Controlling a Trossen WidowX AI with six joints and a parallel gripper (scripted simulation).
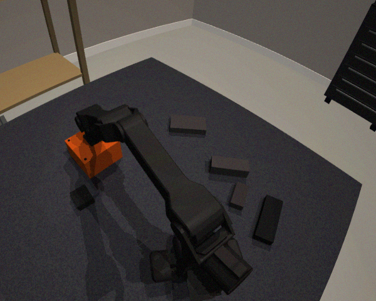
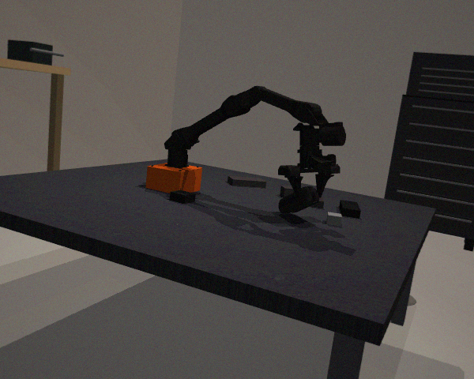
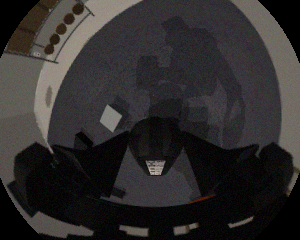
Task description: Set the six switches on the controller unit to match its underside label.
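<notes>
Now: gripper tip 60 mm short of the light grey cube, 80 mm to the right of it and 60 mm above it. Round my gripper tip: long black block (50 mm ahead, 300 mm to the left, 60 mm below); black cube (390 mm behind, 80 mm to the right, 60 mm below).
</notes>
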